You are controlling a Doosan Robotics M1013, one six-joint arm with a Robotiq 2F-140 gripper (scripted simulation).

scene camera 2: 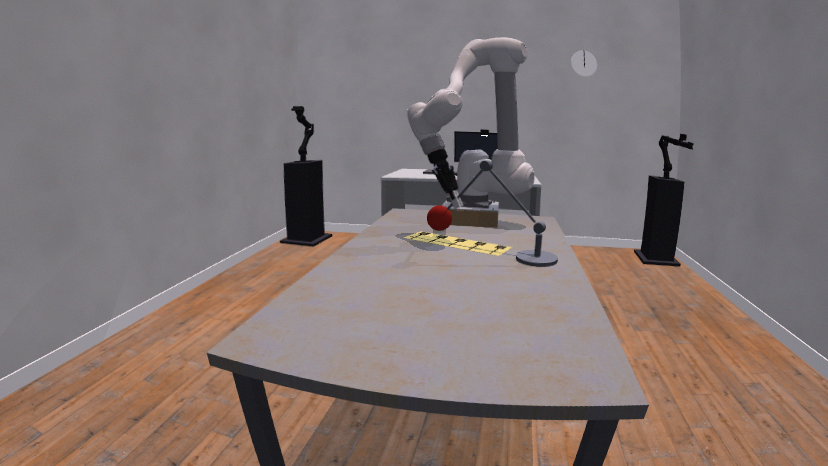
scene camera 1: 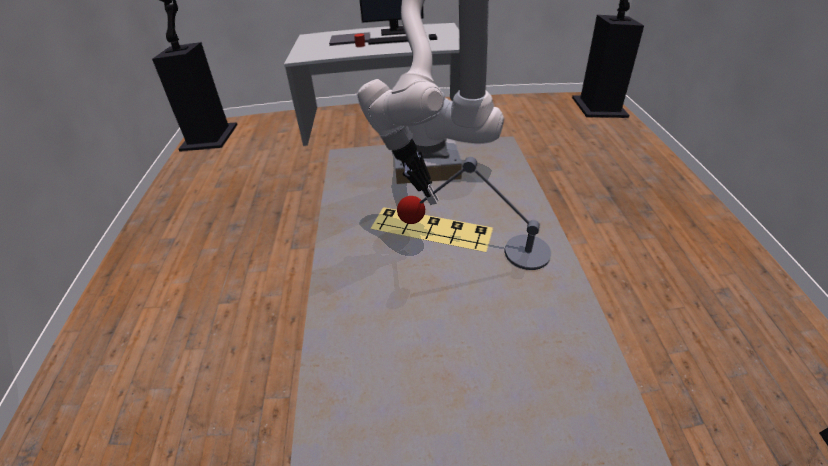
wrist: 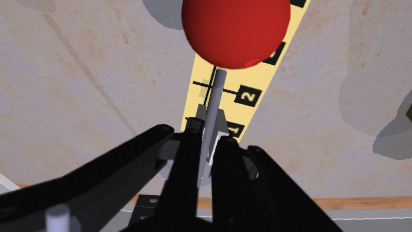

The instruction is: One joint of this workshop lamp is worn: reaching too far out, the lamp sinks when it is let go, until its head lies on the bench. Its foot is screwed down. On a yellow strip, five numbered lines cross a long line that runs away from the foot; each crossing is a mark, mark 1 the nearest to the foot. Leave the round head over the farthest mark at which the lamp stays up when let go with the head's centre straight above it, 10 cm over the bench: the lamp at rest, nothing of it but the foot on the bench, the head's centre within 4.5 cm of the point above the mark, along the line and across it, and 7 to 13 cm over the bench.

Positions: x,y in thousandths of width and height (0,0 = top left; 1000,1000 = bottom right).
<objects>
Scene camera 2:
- gripper: 554,445
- yellow strip: 596,535
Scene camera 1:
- gripper: 525,435
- round red lamp head: 497,450
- yellow strip: 545,499
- round grey foot: 626,538
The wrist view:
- gripper: 504,515
</objects>
